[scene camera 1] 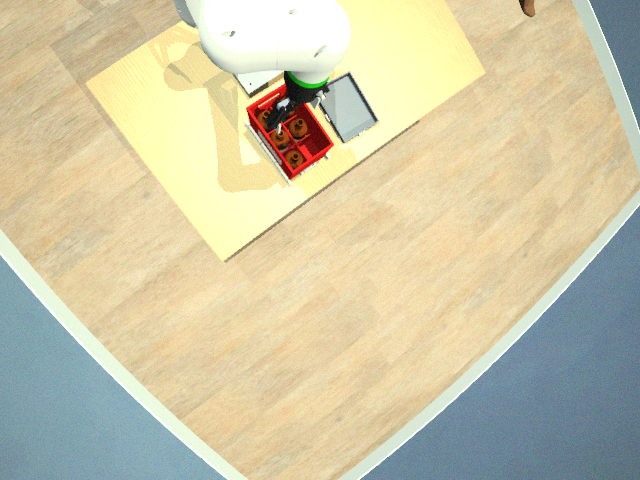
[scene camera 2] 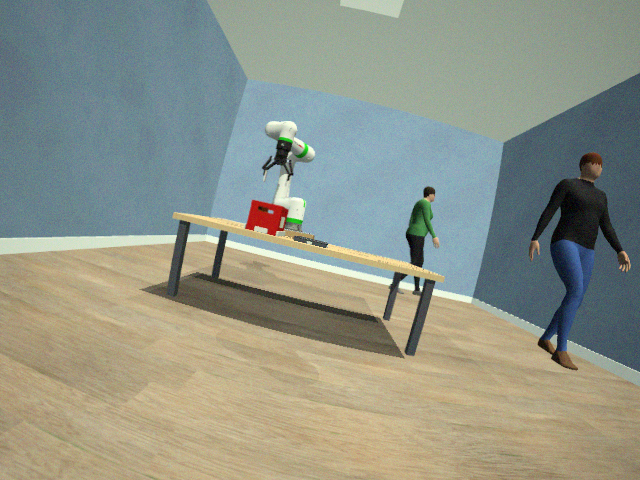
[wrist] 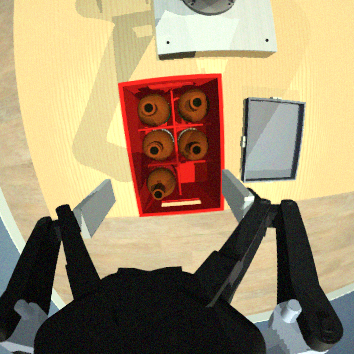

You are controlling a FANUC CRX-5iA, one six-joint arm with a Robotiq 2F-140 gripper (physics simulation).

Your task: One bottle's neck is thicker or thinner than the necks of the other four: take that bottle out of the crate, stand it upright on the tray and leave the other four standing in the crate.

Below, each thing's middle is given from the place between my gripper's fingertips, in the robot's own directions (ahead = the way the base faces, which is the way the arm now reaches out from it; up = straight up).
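That grey tray [scene camera 1: 345, 106] is a long way below my hand, and it's far to the left of my hand as well.
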